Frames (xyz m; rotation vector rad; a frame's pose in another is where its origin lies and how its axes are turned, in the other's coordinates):
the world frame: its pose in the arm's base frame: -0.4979 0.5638 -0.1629 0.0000 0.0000 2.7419
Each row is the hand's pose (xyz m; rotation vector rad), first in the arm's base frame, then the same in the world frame.
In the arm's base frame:
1: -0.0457 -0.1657 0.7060 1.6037 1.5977 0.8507
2: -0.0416 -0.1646 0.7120 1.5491 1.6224 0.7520
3: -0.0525 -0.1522 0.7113 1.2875 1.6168 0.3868
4: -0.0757 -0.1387 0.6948 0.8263 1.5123 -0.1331
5: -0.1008 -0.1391 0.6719 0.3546 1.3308 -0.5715
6: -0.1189 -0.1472 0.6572 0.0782 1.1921 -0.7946
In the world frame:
1: -0.7004 0.4960 0.8689 1.8499 -1.2317 -0.7144
2: -0.7038 0.4934 0.8749 1.9109 -1.2046 -0.8037
3: -0.6889 0.4862 0.8742 2.0631 -1.0549 -1.2351
4: -0.6623 0.4828 0.8577 2.1777 -0.6742 -1.9478
5: -0.6393 0.4930 0.8348 -1.8392 0.1115 2.2694
6: -0.6258 0.5075 0.8201 -1.5105 -0.2042 2.2577

